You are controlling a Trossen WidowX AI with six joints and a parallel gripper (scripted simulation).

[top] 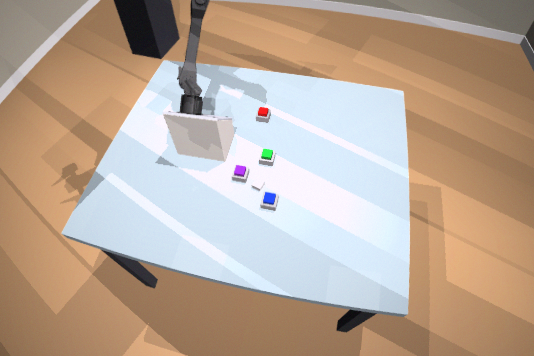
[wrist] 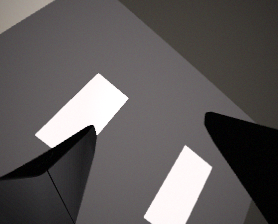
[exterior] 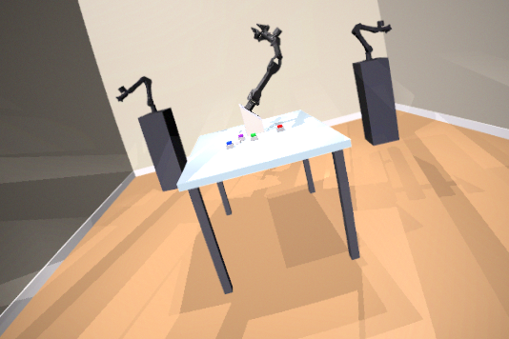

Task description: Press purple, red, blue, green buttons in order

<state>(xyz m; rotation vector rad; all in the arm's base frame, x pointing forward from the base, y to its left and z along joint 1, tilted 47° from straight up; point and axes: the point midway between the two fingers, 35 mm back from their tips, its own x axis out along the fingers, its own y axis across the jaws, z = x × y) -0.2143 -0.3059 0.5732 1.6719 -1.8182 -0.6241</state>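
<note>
My gripper tip is now 74 cm above the purple button, 51 cm short of it and 25 cm to the left of it. Round my gripper tip: green button 74 cm below, 57 cm ahead, 16 cm to the right; then red button 74 cm below, 49 cm ahead, 2 cm to the left; then small white block 76 cm below, 58 cm ahead, 27 cm to the right.
</note>
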